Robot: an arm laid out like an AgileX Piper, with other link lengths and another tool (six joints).
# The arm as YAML. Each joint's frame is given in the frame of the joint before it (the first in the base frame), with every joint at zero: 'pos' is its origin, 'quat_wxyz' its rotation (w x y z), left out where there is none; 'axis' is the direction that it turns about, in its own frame. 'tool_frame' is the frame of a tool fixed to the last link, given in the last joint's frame.
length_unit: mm
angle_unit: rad
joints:
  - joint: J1
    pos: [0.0, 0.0, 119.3]
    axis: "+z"
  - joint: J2
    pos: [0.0, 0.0, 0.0]
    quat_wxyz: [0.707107, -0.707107, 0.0, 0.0]
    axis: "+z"
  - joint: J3
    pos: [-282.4, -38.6, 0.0]
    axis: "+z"
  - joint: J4
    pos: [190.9, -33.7, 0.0]
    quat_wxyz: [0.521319, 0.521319, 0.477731, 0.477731]
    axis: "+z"
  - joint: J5
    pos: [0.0, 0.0, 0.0]
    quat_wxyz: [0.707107, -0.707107, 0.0, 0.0]
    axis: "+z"
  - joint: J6
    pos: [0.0, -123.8, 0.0]
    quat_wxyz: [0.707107, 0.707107, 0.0, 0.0]
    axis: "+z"
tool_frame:
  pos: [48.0, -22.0, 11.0]
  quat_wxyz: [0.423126, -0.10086, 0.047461, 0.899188]
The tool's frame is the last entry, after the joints.
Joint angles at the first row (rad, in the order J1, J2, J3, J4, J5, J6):
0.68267 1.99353 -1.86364 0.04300 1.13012 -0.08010
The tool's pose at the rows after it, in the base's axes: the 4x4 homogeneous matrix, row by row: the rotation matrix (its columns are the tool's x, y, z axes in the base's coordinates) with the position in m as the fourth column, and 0 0 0 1 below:
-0.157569 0.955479 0.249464 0.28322; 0.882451 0.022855 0.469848 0.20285; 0.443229 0.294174 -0.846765 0.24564; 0 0 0 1
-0.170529 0.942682 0.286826 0.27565; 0.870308 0.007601 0.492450 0.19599; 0.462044 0.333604 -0.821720 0.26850; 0 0 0 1
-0.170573 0.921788 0.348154 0.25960; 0.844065 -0.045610 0.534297 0.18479; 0.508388 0.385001 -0.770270 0.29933; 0 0 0 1
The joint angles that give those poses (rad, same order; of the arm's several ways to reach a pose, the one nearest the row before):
0.68268 1.97560 -1.92964 0.03014 1.22057 -0.07626
0.68268 1.91554 -1.94180 0.02398 1.24235 -0.06910
0.68266 1.81305 -1.93066 0.02230 1.24797 -0.03324

